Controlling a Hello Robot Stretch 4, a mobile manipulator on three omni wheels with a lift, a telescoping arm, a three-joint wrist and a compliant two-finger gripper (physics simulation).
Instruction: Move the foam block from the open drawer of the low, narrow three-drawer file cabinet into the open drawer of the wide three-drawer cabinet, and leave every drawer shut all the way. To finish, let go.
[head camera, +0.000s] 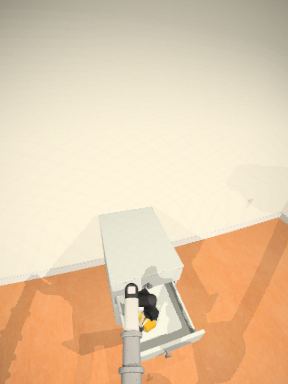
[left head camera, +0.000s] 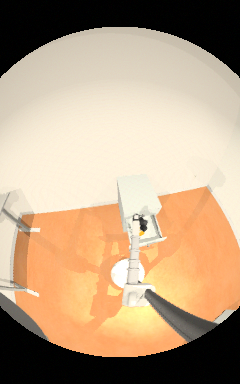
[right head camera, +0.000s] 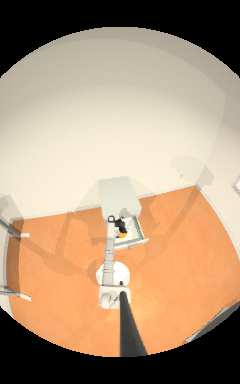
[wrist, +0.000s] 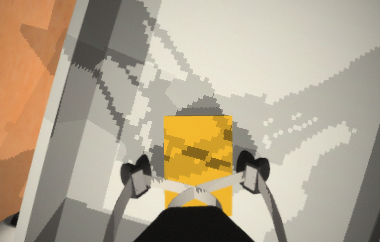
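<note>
The low, narrow file cabinet stands against the wall. Its open drawer is pulled out toward the robot. The yellow foam block lies on the drawer floor. My gripper is open, pointing down over the block. In the wrist view its fingertips stand left and right of the block with a gap on each side; their height relative to it is hard to tell. The wide cabinet cannot be made out in these views.
The drawer's side wall runs left of the gripper in the wrist view. My arm reaches over the drawer's left part. Furniture with light legs stands at the far left. A grey edge shows at lower right.
</note>
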